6 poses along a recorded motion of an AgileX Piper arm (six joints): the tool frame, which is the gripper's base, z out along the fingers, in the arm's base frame.
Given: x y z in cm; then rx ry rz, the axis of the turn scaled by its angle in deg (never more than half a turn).
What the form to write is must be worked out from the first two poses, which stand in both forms.
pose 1, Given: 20.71 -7.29 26.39 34.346 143.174 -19.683
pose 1, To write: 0.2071 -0.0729 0.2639 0.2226 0.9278 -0.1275 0.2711
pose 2, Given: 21.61 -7.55 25.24 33.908 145.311 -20.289
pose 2, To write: 0.2161 -0.0755 0.2524 0.2178 0.9333 -0.1303 0.2539
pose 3, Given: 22.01 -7.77 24.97 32.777 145.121 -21.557
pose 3, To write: 0.2201 -0.0777 0.2497 0.2108 0.9332 -0.1386 0.2560
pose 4, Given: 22.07 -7.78 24.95 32.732 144.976 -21.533
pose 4, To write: 0.2207 -0.0778 0.2495 0.2106 0.9329 -0.1386 0.2573
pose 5, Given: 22.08 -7.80 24.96 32.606 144.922 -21.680
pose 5, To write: 0.2208 -0.0780 0.2496 0.2099 0.9327 -0.1395 0.2578
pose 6, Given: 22.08 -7.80 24.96 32.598 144.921 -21.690
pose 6, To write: 0.2208 -0.0780 0.2496 0.2098 0.9327 -0.1396 0.2578
